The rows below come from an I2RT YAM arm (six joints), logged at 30 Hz.
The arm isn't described. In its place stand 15 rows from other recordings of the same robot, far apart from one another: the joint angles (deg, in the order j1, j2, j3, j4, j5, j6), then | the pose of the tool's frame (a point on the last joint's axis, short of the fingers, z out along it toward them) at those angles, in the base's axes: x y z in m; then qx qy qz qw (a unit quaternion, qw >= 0).
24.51, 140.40, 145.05, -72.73, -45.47, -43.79 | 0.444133, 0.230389, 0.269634, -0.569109, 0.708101, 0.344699, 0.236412
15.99, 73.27, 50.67, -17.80, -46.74, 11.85 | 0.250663, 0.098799, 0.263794, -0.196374, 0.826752, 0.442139, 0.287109
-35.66, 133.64, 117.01, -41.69, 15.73, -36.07 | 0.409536, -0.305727, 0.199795, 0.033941, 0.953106, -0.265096, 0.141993
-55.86, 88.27, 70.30, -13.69, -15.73, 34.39 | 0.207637, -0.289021, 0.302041, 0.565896, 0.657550, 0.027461, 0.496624
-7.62, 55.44, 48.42, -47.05, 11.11, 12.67 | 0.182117, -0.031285, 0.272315, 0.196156, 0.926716, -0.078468, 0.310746
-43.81, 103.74, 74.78, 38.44, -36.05, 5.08 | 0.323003, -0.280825, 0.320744, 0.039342, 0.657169, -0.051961, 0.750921
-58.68, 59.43, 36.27, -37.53, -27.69, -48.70 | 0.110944, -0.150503, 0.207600, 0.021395, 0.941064, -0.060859, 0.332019
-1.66, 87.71, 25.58, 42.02, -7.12, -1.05 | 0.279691, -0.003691, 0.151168, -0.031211, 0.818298, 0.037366, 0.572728
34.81, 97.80, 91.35, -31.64, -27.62, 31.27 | 0.310035, 0.235663, 0.342047, -0.131391, 0.869503, 0.411647, 0.239265
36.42, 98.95, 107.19, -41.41, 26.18, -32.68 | 0.318023, 0.215120, 0.410814, -0.397075, 0.766701, -0.183965, 0.469743
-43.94, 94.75, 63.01, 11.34, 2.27, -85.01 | 0.275875, -0.267810, 0.260542, -0.277399, 0.772786, -0.521918, 0.231197
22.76, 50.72, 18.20, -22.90, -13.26, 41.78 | 0.138263, 0.066862, 0.147280, 0.122856, 0.941062, 0.250834, 0.190763
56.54, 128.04, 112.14, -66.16, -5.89, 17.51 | 0.244983, 0.377318, 0.203644, -0.336165, 0.937862, 0.082555, 0.024338
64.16, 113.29, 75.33, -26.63, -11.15, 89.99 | 0.168669, 0.364083, 0.154204, -0.196176, -0.951115, -0.234543, 0.043408
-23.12, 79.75, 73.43, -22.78, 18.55, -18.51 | 0.287357, -0.135001, 0.353551, 0.115833, 0.846828, -0.307607, 0.418143
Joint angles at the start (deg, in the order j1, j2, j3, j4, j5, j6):
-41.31 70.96 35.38 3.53 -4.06 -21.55
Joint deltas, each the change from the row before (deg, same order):
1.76 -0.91 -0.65 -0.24 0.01 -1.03
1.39 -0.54 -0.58 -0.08 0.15 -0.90
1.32 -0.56 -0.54 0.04 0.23 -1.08
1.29 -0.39 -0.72 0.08 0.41 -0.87
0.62 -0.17 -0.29 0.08 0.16 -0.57
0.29 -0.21 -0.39 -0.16 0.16 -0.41
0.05 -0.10 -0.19 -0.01 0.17 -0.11
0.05 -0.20 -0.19 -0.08 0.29 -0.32
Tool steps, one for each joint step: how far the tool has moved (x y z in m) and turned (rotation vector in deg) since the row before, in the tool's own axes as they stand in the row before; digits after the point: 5 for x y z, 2 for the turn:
-0.00090 0.00834 -0.00241 -1.39 -0.51 -1.96
-0.00012 0.00665 -0.00116 -1.01 -0.24 -1.63
-0.00054 0.00606 -0.00127 -0.81 -0.37 -1.78
0.00085 0.00635 -0.00054 -0.74 -0.02 -1.54
0.00000 0.00290 -0.00024 -0.35 -0.11 -0.90
0.00148 0.00203 -0.00037 -0.23 0.27 -0.55
0.00080 0.00053 -0.00019 0.07 0.15 -0.13
0.00073 0.00043 -0.00053 0.19 0.17 -0.34

